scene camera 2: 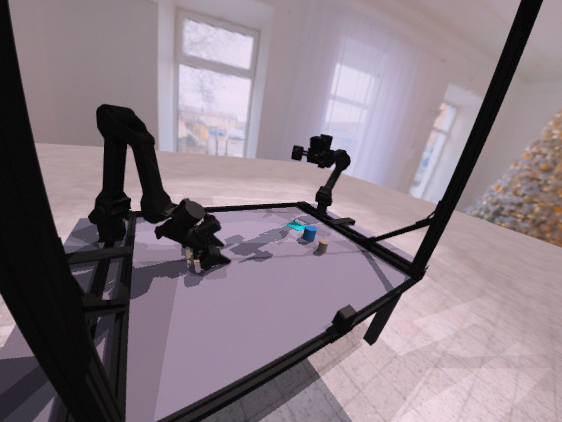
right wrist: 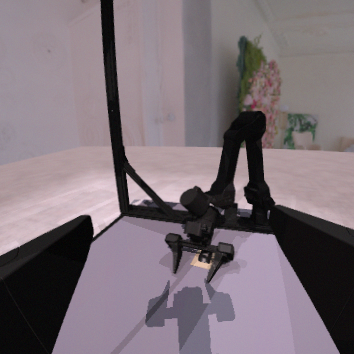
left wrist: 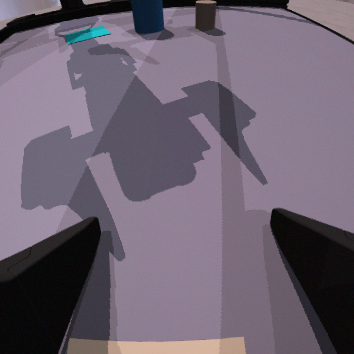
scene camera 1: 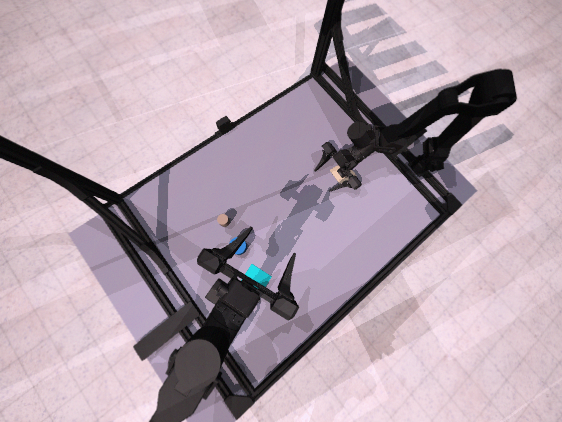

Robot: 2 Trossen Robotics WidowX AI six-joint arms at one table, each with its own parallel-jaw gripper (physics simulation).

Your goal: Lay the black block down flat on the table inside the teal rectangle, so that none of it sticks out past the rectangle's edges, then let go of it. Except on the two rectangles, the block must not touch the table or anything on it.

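Seen in the pictures: left gripper, fingertip midpoint: (scene camera 2: 226, 253) (right wrist: 190, 277) (left wrist: 185, 221) (scene camera 1: 321, 181); right gripper, fingertip midpoint: (scene camera 2: 302, 154) (right wrist: 182, 218) (scene camera 1: 273, 240); left arm's base, link origin: (scene camera 2: 112, 236) (right wrist: 258, 219) (scene camera 1: 419, 166); right arm's base, link origin: (scene camera 2: 320, 212) (left wrist: 72, 7).
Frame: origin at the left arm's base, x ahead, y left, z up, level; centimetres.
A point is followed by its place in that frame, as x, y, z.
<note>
The black block (right wrist: 205, 256) @[25.6, -14.6, 0.0] sits on the beige rectangle (scene camera 1: 335, 171) (scene camera 2: 189, 254) @[21.8, -13.5, -1.8] (left wrist: 156, 346) @[27.8, -15.0, -1.8] (right wrist: 196, 261) @[26.2, -17.0, -1.8]; in the scene views it is hard to tell from the dark gripper. My left gripper (scene camera 1: 323, 180) @[33.0, -16.9, -1.3] (left wrist: 185, 221) @[33.0, -16.9, -1.3] (right wrist: 190, 277) @[33.0, -16.9, -1.3] is open and low over the table at the beige rectangle, its fingertips reaching past it, with nothing between them. The block does not show in the left wrist view. The teal rectangle (scene camera 1: 258, 275) @[70.1, -4.0, -1.8] (scene camera 2: 295, 226) @[70.8, -3.8, -1.8] (left wrist: 88, 35) @[70.0, -4.2, -1.8] lies far from my left gripper. My right gripper (scene camera 1: 272, 241) @[62.8, -8.3, 32.5] is open and empty, high above the teal rectangle's side.
A blue cylinder (scene camera 1: 243, 248) @[68.9, -13.4, 3.3] (scene camera 2: 310, 233) @[68.3, -17.3, 1.9] (left wrist: 148, 16) @[67.3, -15.4, 0.6] stands beside the teal rectangle. A smaller tan cylinder (scene camera 1: 223, 219) @[68.8, -24.7, 2.2] (scene camera 2: 323, 246) @[67.9, -26.2, 1.0] (left wrist: 205, 16) @[67.3, -24.6, 0.2] stands beyond it. A black frame with upright posts borders the table.
</note>
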